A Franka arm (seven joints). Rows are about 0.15 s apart.
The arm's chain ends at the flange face. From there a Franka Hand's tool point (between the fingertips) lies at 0.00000 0.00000 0.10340 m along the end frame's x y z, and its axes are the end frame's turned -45 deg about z.
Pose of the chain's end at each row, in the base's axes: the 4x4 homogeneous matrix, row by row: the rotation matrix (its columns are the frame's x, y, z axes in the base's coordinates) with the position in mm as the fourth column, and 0 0 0 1 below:
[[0.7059, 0.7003, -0.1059, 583.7], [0.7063, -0.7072, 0.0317, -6.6], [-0.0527, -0.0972, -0.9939, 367.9], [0, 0, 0, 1]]
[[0.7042, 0.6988, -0.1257, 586.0], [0.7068, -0.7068, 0.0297, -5.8], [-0.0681, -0.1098, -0.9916, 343.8], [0, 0, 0, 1]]
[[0.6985, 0.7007, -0.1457, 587.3], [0.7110, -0.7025, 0.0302, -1.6], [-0.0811, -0.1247, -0.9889, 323.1], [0, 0, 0, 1]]
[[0.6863, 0.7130, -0.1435, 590.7], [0.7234, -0.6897, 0.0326, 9.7], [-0.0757, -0.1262, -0.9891, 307.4], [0, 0, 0, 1]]
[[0.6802, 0.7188, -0.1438, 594.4], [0.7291, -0.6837, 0.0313, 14.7], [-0.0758, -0.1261, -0.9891, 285.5], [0, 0, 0, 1]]
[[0.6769, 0.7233, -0.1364, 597.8], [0.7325, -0.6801, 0.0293, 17.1], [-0.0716, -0.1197, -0.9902, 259.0], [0, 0, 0, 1]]
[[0.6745, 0.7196, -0.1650, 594.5], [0.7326, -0.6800, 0.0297, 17.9], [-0.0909, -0.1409, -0.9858, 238.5], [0, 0, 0, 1]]
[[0.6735, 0.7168, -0.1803, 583.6], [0.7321, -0.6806, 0.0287, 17.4], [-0.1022, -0.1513, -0.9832, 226.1], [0, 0, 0, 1]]
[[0.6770, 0.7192, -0.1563, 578.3], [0.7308, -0.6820, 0.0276, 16.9], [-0.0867, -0.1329, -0.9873, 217.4], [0, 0, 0, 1]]
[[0.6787, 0.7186, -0.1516, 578.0], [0.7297, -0.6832, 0.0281, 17.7], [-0.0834, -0.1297, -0.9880, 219.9], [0, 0, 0, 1]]
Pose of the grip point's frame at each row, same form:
[[0.0040, 0.9943, -0.1059, 572.7], [0.9995, -0.0006, 0.0317, -3.3], [0.0315, -0.1060, -0.9939, 265.1], [0, 0, 0, 1]]
[[0.0038, 0.9921, -0.1257, 573.0], [0.9996, 0.0000, 0.0297, -2.7], [0.0295, -0.1258, -0.9916, 241.3], [0, 0, 0, 1]]
[[-0.0016, 0.9894, -0.1457, 572.2], [0.9995, 0.0060, 0.0302, 1.5], [0.0308, -0.1455, -0.9889, 220.8], [0, 0, 0, 1]]
[[-0.0189, 0.9895, -0.1435, 575.9], [0.9992, 0.0238, 0.0326, 13.1], [0.0357, -0.1428, -0.9891, 205.1], [0, 0, 0, 1]]
[[-0.0273, 0.9892, -0.1438, 579.5], [0.9990, 0.0321, 0.0313, 17.9], [0.0356, -0.1428, -0.9891, 183.2], [0, 0, 0, 1]]
[[-0.0328, 0.9901, -0.1364, 583.7], [0.9989, 0.0371, 0.0293, 20.1], [0.0340, -0.1353, -0.9902, 156.6], [0, 0, 0, 1]]
[[-0.0319, 0.9858, -0.1650, 577.4], [0.9989, 0.0372, 0.0297, 21.0], [0.0354, -0.1639, -0.9858, 136.6], [0, 0, 0, 1]]
[[-0.0306, 0.9831, -0.1803, 565.0], [0.9989, 0.0364, 0.0287, 20.4], [0.0347, -0.1793, -0.9832, 124.4], [0, 0, 0, 1]]
[[-0.0298, 0.9873, -0.1563, 562.1], [0.9990, 0.0345, 0.0276, 19.8], [0.0327, -0.1553, -0.9873, 115.3], [0, 0, 0, 1]]
[[-0.0282, 0.9880, -0.1516, 562.3], [0.9991, 0.0329, 0.0281, 20.6], [0.0327, -0.1507, -0.9880, 117.7], [0, 0, 0, 1]]

